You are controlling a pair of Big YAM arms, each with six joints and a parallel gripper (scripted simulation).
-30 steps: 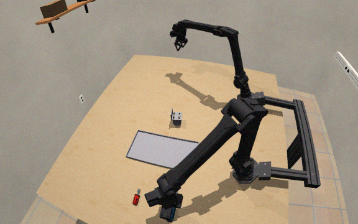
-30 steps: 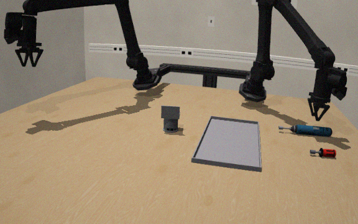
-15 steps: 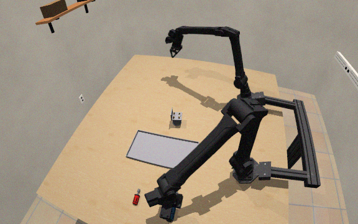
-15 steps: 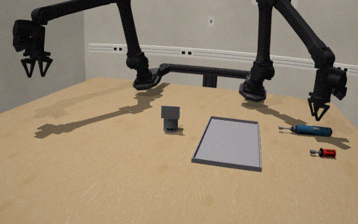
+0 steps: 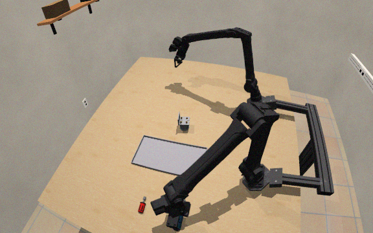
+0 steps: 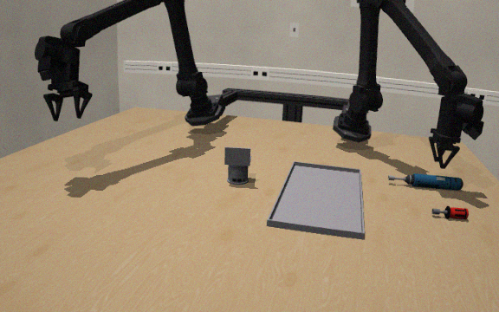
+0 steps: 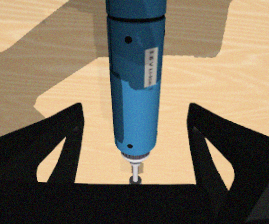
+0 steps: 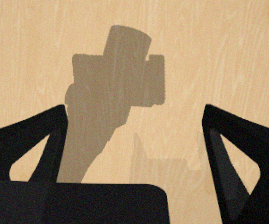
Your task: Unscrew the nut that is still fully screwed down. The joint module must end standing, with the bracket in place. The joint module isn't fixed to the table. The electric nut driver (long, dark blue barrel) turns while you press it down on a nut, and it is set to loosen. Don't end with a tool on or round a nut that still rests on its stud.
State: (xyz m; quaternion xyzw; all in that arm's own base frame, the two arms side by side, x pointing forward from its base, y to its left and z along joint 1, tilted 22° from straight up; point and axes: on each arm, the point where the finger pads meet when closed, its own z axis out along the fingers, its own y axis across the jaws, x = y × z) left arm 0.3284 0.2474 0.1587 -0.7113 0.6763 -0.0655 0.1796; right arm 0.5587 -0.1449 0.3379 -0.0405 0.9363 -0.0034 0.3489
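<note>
My right gripper is now 160 mm past the grey bracket, 460 mm to the right of it and 120 mm above it. From my right hand the other things lie so: shallow grey tray 130 mm behind, 700 mm to the left, 190 mm below; then small red-handled screwdriver 70 mm behind, 1050 mm to the left, 180 mm below.
</note>
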